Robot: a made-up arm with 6 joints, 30 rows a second.
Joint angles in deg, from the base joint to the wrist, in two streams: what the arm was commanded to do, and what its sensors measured. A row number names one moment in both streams.
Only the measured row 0 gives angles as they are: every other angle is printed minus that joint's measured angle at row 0.
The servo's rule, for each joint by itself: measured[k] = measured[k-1] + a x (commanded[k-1-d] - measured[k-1]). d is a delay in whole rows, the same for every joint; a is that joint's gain. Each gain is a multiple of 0.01, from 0.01 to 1. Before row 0 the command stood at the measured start. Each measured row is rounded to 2 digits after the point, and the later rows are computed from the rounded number. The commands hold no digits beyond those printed.
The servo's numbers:
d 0
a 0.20 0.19 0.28 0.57 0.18 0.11
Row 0, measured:
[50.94, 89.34, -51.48, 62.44, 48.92, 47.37]
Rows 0 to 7, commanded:
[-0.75, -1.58, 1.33, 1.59, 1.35, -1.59]
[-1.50, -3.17, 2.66, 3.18, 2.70, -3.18]
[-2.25, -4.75, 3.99, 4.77, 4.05, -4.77]
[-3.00, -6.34, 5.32, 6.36, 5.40, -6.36]
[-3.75, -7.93, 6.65, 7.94, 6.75, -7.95]
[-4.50, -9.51, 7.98, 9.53, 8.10, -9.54]
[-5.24, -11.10, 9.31, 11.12, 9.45, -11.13]
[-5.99, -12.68, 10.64, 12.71, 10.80, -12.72]
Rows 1 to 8, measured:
[-0.15, -0.30, 0.37, 0.91, 0.24, -0.17]
[-0.42, -0.85, 1.01, 2.20, 0.68, -0.50]
[-0.79, -1.59, 1.84, 3.66, 1.29, -0.97]
[-1.23, -2.49, 2.81, 5.20, 2.03, -1.56]
[-1.73, -3.52, 3.89, 6.76, 2.88, -2.26]
[-2.28, -4.66, 5.04, 8.34, 3.82, -3.06]
[-2.87, -5.88, 6.24, 9.92, 4.83, -3.95]
[-3.49, -7.17, 7.47, 11.51, 5.90, -4.91]

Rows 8 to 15, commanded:
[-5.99, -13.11, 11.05, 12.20, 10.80, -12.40]
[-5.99, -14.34, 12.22, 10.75, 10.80, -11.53]
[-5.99, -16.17, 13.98, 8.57, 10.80, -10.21]
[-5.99, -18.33, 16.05, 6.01, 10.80, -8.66]
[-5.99, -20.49, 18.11, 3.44, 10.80, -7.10]
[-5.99, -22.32, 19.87, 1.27, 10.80, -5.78]
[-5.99, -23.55, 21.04, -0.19, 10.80, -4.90]
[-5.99, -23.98, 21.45, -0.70, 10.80, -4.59]
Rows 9 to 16, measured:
[-3.99, -8.30, 8.47, 11.90, 6.78, -5.73]
[-4.39, -9.45, 9.52, 11.24, 7.50, -6.37]
[-4.71, -10.73, 10.77, 9.72, 8.09, -6.79]
[-4.97, -12.17, 12.25, 7.61, 8.58, -7.00]
[-5.17, -13.75, 13.89, 5.23, 8.98, -7.01]
[-5.33, -15.38, 15.56, 2.97, 9.31, -6.87]
[-5.46, -16.93, 17.09, 1.17, 9.58, -6.65]
[-5.57, -18.27, 18.31, 0.10, 9.80, -6.42]

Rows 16 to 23, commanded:
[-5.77, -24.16, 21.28, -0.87, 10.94, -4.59]
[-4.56, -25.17, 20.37, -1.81, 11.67, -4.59]
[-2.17, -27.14, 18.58, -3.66, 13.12, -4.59]
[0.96, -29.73, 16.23, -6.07, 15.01, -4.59]
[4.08, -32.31, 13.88, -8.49, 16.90, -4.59]
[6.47, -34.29, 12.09, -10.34, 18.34, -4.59]
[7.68, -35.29, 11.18, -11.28, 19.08, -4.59]
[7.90, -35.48, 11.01, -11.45, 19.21, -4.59]
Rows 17 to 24, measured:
[-5.61, -19.39, 19.14, -0.45, 10.01, -6.22]
[-5.40, -20.49, 19.48, -1.23, 10.31, -6.04]
[-4.75, -21.75, 19.23, -2.62, 10.82, -5.88]
[-3.61, -23.27, 18.39, -4.59, 11.57, -5.74]
[-2.07, -24.99, 17.13, -6.81, 12.53, -5.61]
[-0.36, -26.76, 15.72, -8.82, 13.58, -5.50]
[1.25, -28.38, 14.45, -10.22, 14.57, -5.40]
[2.58, -29.73, 13.49, -10.92, 15.41, -5.31]

